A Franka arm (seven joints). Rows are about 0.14 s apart.
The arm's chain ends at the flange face. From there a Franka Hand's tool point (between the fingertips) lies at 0.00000 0.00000 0.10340 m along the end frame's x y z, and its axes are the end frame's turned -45 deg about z.
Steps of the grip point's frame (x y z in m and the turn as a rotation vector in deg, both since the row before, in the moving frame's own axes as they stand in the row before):
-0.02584 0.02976 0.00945 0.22 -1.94 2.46
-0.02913 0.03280 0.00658 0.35 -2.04 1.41
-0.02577 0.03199 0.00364 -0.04 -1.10 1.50
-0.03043 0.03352 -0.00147 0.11 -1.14 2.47
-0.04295 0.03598 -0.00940 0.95 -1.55 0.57
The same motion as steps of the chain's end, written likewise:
0.00557 0.03718 0.00951 -1.22 -1.53 2.46
0.00567 0.04167 0.00665 -1.20 -1.69 1.41
0.00577 0.03941 0.00366 -0.81 -0.75 1.50
0.00381 0.04394 -0.00145 -0.73 -0.88 2.47
-0.00174 0.05506 -0.00935 -0.42 -1.77 0.57

